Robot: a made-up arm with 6 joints. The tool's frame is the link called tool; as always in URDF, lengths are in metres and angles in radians. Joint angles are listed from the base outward.
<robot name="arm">
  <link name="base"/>
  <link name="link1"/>
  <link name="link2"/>
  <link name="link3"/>
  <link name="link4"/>
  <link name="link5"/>
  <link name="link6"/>
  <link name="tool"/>
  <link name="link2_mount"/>
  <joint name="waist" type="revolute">
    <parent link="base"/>
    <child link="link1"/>
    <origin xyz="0 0 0.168" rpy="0 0 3.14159"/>
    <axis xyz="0 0 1"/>
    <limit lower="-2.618" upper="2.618"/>
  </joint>
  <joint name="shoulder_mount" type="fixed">
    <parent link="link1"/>
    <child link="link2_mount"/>
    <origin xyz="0 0 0" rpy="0 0 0"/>
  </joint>
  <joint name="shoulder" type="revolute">
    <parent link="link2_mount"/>
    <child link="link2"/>
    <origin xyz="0 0 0" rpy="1.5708 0 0"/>
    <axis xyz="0 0 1"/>
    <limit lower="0" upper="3.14"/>
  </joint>
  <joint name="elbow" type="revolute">
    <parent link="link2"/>
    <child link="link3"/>
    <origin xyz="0.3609 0.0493 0" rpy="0 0 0"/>
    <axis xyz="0 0 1"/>
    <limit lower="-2.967" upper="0"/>
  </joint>
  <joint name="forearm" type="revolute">
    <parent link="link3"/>
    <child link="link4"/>
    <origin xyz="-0.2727 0.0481 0" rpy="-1.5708 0 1.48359"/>
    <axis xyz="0 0 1"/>
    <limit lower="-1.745" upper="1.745"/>
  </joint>
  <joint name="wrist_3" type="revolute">
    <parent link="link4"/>
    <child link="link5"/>
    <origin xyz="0 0 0" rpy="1.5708 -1.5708 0"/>
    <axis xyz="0 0 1"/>
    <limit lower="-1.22" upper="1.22"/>
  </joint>
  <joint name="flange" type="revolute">
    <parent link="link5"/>
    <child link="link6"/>
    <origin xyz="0.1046 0.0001 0" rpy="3.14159 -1.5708 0"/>
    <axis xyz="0 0 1"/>
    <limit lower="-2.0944" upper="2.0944"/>
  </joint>
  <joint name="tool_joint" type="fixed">
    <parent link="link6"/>
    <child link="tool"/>
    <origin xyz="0 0 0" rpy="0 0 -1.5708"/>
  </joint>
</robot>
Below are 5 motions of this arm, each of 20 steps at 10 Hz.
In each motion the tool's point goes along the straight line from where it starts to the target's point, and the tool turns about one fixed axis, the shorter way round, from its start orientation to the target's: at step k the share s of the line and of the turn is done. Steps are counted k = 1, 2, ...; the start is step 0. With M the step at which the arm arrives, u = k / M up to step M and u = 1 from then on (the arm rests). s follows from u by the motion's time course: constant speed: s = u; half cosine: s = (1 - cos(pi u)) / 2; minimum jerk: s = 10 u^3 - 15 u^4 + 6 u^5.
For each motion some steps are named. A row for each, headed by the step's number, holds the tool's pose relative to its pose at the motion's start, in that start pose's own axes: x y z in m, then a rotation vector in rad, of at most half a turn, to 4 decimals.
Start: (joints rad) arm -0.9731 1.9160 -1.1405 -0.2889 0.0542 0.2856
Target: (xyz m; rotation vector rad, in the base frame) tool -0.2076 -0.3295 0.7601 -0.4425 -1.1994 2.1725
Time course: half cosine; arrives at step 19
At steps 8, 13, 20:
8: -0.0568 -0.1375 -0.2129 0.7006 0.0797 -0.3746
13: -0.1165 -0.2820 -0.4365 1.4365 0.1635 -0.7681
20: -0.1506 -0.3646 -0.5644 1.8572 0.2113 -0.9930

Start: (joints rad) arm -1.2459 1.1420 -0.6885 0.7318 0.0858 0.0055
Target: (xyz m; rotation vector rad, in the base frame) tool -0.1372 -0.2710 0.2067 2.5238 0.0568 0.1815
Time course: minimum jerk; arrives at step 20
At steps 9, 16, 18, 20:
9: -0.0038 -0.1198 0.0112 0.2238 0.0205 0.4381
16: -0.0087 -0.2774 0.0260 0.5182 0.0476 1.0143
18: -0.0092 -0.2919 0.0273 0.5454 0.0501 1.0675
20: -0.0092 -0.2944 0.0276 0.5501 0.0505 1.0767

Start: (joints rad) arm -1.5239 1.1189 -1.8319 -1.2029 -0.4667 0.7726
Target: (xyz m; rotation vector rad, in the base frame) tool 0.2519 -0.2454 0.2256 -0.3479 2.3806 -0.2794
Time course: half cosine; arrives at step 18
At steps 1, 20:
1: 0.0021 0.0037 -0.0022 -0.0123 0.0057 0.0029
20: 0.2769 0.4902 -0.2842 -1.6237 0.7452 0.3799

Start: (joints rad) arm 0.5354 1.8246 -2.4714 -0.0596 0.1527 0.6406
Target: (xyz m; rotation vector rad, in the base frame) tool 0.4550 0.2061 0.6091 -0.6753 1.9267 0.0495
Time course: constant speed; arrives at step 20
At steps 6, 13, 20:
6: 0.0351 -0.0425 -0.0050 0.0943 0.3146 -0.2421
13: 0.0759 -0.0920 -0.0108 0.2044 0.6815 -0.5245
20: 0.1168 -0.1415 -0.0166 0.3144 1.0485 -0.8070

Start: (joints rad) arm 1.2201 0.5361 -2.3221 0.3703 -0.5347 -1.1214
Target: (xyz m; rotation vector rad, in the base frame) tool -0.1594 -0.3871 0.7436 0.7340 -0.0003 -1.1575
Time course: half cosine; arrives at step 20
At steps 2, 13, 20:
2: 0.0003 0.0014 -0.0006 -0.0034 -0.0094 -0.0381
13: 0.0074 0.0410 -0.0180 -0.1023 -0.2807 -1.1304
20: 0.0102 0.0563 -0.0248 -0.1408 -0.3861 -1.5549

